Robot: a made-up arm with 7 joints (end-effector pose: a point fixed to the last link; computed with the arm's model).
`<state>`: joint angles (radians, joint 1 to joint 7).
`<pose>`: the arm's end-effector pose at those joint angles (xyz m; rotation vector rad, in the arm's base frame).
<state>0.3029 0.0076 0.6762 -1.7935 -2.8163 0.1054 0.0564</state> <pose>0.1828 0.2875 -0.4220 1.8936 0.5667 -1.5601</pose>
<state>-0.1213 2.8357 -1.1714 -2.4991 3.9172 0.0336 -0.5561</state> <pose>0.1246 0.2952 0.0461 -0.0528 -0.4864 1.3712</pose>
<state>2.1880 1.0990 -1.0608 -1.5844 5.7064 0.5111 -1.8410</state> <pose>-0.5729 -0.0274 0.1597 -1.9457 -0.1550 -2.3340</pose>
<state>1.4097 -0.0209 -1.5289 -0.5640 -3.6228 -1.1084 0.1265</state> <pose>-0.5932 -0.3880 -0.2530 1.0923 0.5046 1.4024</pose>
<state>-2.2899 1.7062 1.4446 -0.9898 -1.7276 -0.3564 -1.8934</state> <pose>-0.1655 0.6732 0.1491 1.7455 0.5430 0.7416</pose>
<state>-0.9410 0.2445 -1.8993 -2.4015 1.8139 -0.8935 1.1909</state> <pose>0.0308 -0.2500 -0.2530 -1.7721 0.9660 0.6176</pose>
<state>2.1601 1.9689 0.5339 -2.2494 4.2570 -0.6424 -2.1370</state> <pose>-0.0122 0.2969 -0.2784 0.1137 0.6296 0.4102</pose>
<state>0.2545 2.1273 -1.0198 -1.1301 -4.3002 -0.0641 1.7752</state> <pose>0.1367 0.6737 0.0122 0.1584 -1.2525 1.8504</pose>
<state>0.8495 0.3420 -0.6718 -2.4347 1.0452 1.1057 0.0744</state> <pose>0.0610 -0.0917 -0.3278 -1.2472 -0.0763 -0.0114</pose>
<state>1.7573 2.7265 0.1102 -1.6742 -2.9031 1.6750 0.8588</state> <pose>0.2354 0.3851 -0.3536 0.0518 1.8795 1.6200</pose>
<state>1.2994 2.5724 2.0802 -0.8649 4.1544 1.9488 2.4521</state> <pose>0.5462 0.2445 0.4098 -0.6378 1.8621 0.2040</pose>
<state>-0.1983 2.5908 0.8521 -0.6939 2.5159 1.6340 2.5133</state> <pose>0.0438 0.2029 0.7133 -1.5112 -0.0931 1.8115</pose>
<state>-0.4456 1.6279 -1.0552 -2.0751 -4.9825 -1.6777 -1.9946</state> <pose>0.3429 0.2279 -0.2089 1.7990 -2.3431 -0.7164</pose>
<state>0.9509 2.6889 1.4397 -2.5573 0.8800 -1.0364 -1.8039</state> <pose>0.2468 -0.1567 0.0818 -0.1009 1.6701 0.7270</pose>
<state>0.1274 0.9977 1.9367 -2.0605 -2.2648 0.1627 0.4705</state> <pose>-0.1363 0.4061 0.1839 -2.9990 -0.7218 -0.4873</pose>
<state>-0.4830 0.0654 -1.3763 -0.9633 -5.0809 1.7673 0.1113</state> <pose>0.2978 -0.3028 -0.5724 -0.0766 1.0051 -0.9062</pose>
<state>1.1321 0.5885 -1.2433 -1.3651 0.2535 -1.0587 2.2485</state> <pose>-0.4735 -0.1044 -0.4239 -1.4031 0.4810 2.0104</pose>
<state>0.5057 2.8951 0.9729 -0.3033 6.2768 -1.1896 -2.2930</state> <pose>0.3823 0.1343 0.6461 -1.3290 -0.7931 0.4937</pose>
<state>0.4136 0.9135 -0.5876 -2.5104 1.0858 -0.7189 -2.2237</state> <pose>0.1509 0.0216 -0.2812 1.1647 -1.9989 -1.0017</pose>
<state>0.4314 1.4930 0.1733 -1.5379 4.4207 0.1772 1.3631</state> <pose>0.3170 0.5044 -0.1126 1.5162 -0.7895 -1.4637</pose>
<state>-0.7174 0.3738 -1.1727 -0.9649 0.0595 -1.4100 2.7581</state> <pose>0.5167 -0.1256 -0.4743 -1.9920 0.5716 0.0328</pose>
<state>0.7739 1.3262 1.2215 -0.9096 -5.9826 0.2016 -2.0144</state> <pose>-0.0121 0.7145 0.0868 1.6623 0.9261 -1.0872</pose>
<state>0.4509 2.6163 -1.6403 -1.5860 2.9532 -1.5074 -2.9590</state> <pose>-0.0437 0.5655 0.1798 1.8252 2.0987 -1.2143</pose>
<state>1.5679 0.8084 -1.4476 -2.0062 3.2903 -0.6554 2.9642</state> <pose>-0.4204 -0.2001 -0.1260 -1.1540 0.5581 -0.4486</pose>
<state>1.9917 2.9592 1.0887 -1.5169 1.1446 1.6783 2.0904</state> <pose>0.4473 0.0620 -0.4118 1.1307 -0.2233 0.8129</pose>
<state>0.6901 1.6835 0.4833 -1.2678 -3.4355 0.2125 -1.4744</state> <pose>0.2900 0.5959 0.0252 0.4442 -1.2879 -0.0714</pose>
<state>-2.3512 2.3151 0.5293 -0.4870 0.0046 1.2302 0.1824</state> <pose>-0.3672 0.6570 0.0806 -0.4225 -1.8747 2.0425</pose>
